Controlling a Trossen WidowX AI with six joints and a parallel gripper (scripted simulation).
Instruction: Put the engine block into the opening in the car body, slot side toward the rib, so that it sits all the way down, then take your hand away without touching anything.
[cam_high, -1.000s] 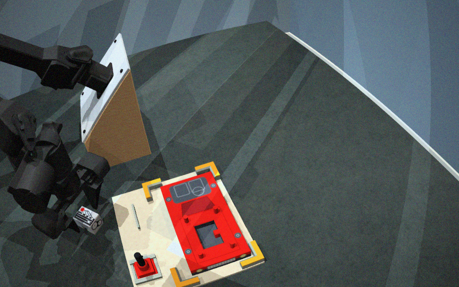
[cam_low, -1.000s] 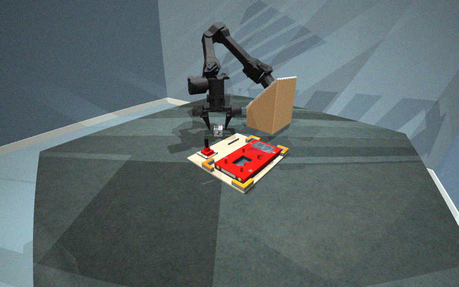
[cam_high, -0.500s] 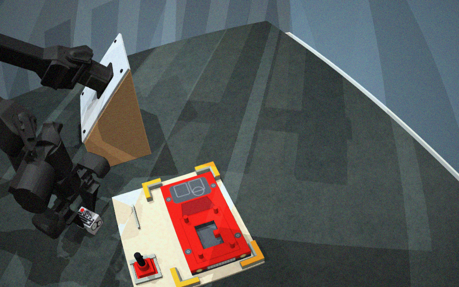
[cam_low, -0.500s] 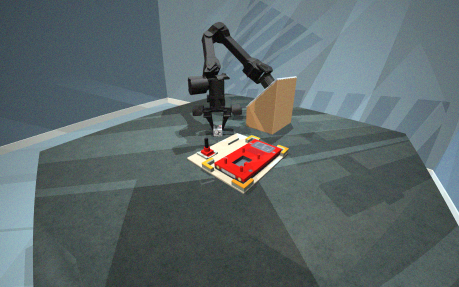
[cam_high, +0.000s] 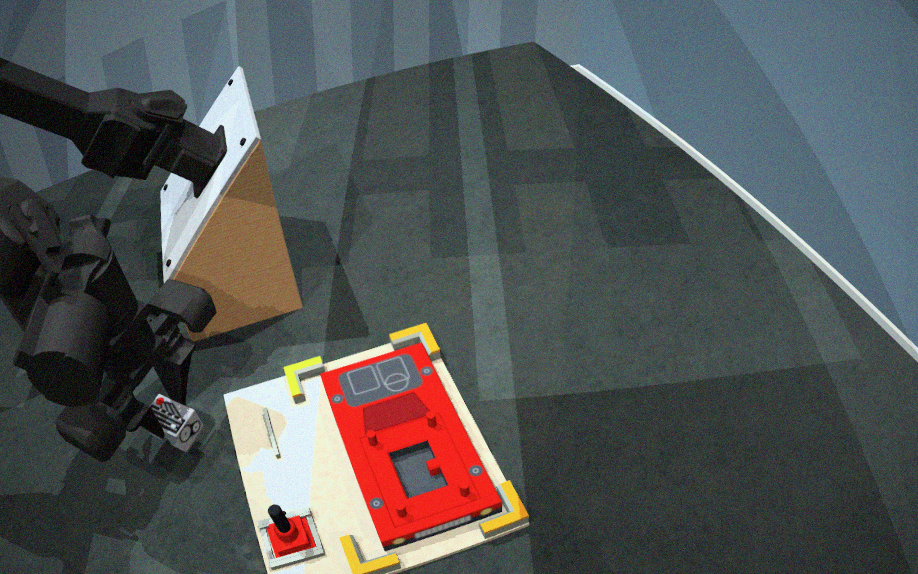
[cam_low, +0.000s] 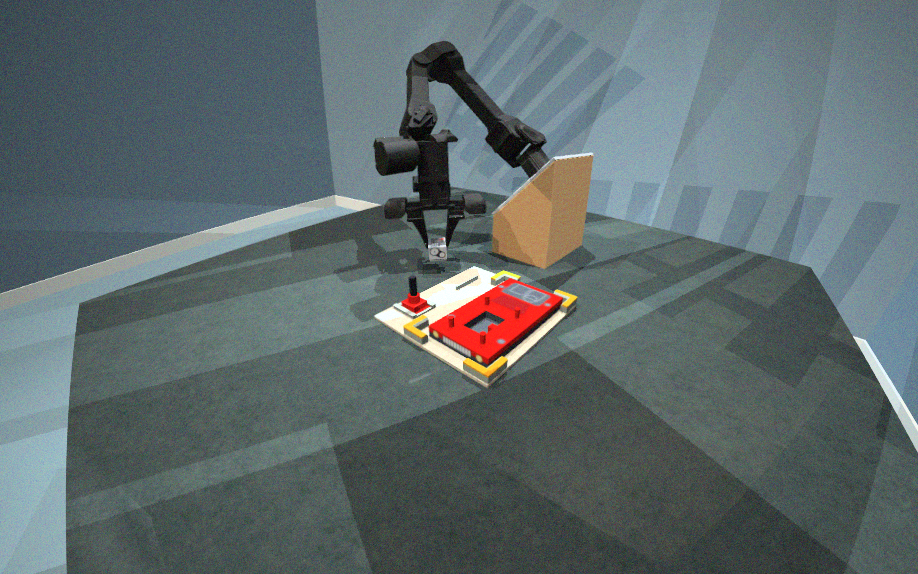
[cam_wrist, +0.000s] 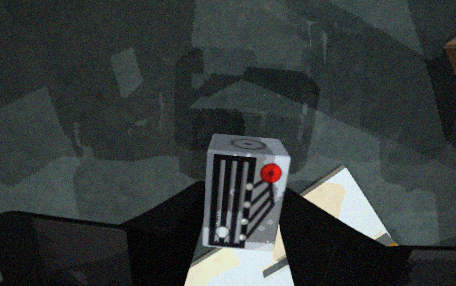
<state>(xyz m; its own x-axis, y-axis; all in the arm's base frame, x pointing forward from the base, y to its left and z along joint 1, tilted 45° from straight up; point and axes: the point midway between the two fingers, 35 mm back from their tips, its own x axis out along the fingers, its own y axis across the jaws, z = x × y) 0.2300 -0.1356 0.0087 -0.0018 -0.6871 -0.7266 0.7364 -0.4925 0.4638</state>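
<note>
The grey bar is 18 cm to the left of my gripper tip, 8 cm ahead of it and 4 cm below it. Round my gripper tip: grey engine block (1 cm below).
</note>
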